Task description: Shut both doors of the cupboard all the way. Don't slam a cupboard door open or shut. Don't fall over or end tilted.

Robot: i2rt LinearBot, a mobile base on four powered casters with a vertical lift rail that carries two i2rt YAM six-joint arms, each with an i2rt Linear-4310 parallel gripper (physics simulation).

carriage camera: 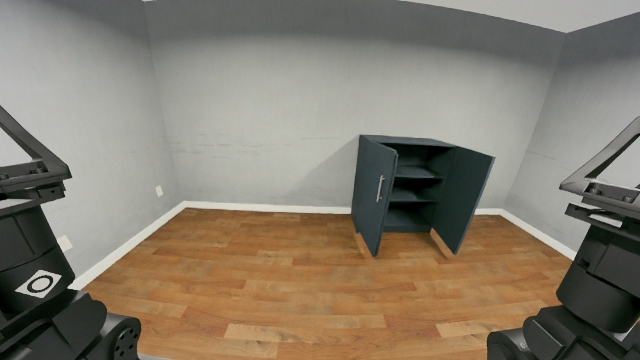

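Frame: origin at the left arm's base, x ahead, y left, z up, level; millimetres.
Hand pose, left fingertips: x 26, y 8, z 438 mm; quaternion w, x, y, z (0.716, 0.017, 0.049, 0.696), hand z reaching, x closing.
Observation:
Each offset is from my left fingertips to the top centre of the thing. "spot": to the spot under its first point. Level surfaces: height alone.
A dark blue-grey cupboard point(410, 140) stands upright by the back wall, right of the picture's middle. Its left door {spot: 780 mm right, 1345 mm ahead, 722 mm down} point(369, 195) stands wide open towards the camera, with a silver bar handle {spot: 784 mm right, 1116 mm ahead, 549 mm down} point(380, 188) on its outer face. Its right door point(462, 195) also stands wide open, swung outward to the right; its inner face shows and its handle is hidden. My left gripper point(47, 172) is partly cut off at the left edge, and my right gripper point(590, 186) at the right edge. Both are open, empty and far from the cupboard; their fingertips are out of the picture.
Two open shelves point(419, 172) point(411, 194) show inside the cupboard. A wooden floor {1313 mm down} point(300, 280) lies in front of it. Grey walls point(260, 110) with white skirting point(260, 207) stand behind and on both sides. Wall plates point(159, 191) {1581 mm left, 660 mm ahead, 856 mm down} point(65, 243) are on the left wall.

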